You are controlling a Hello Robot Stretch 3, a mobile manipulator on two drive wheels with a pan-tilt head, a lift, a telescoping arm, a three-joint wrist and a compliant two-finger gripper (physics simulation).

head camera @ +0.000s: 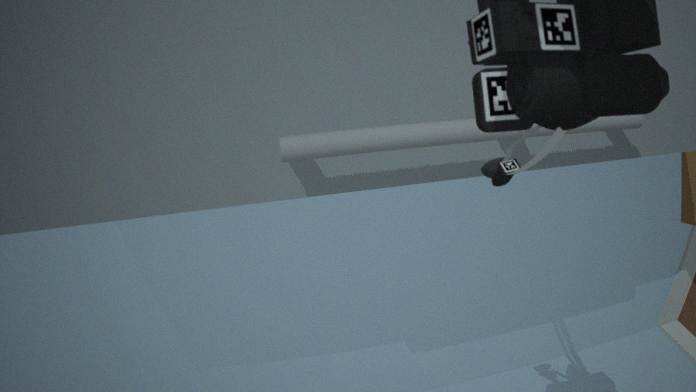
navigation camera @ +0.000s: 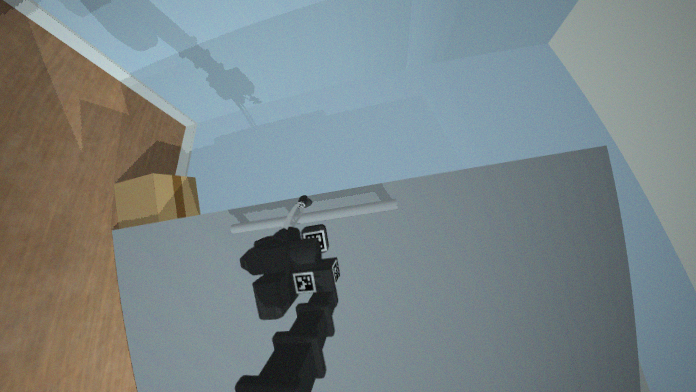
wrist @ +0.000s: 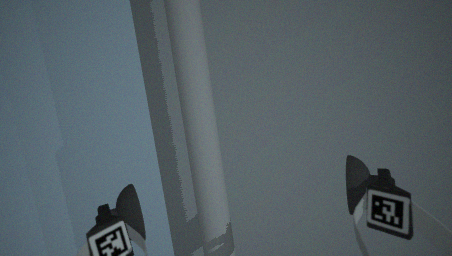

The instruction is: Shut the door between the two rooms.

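Frame: origin at the robot's base, x ahead, y left, z up, level; millimetres.
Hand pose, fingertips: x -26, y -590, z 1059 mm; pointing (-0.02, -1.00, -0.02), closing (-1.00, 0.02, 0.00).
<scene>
Each offset is from my fingertips to the top centre of the thing. "pt": to the spot under its first point. Level surfaces: height alone.
The grey door (head camera: 150, 100) (navigation camera: 475, 275) (wrist: 325, 100) is a large flat panel with a long pale bar handle @(pt dx +27, dy -32, dz +139 mm) (head camera: 375, 137) (navigation camera: 360, 209) (wrist: 197, 100) near one edge. My gripper (wrist: 241, 189) is open. In the wrist view the bar runs between the two spread fingers, nearer the left one, with no visible contact. One fingertip (head camera: 495, 171) (navigation camera: 304, 201) shows past the bar, on the side toward the panel's near edge; the other finger is hidden behind the wrist in the head and navigation views. Whether the door is latched does not show.
A blue wall (head camera: 300, 300) (navigation camera: 325, 150) (wrist: 75, 100) lies beyond the door edge, with the arm's shadow on it. A yellow-brown box @(dx +168, dy -272, dz -780 mm) (head camera: 687, 190) (navigation camera: 155, 200) stands by the door's corner on the wooden floor @(dz -1059 mm) (navigation camera: 60, 275). A white baseboard (navigation camera: 100, 60) borders the wall.
</scene>
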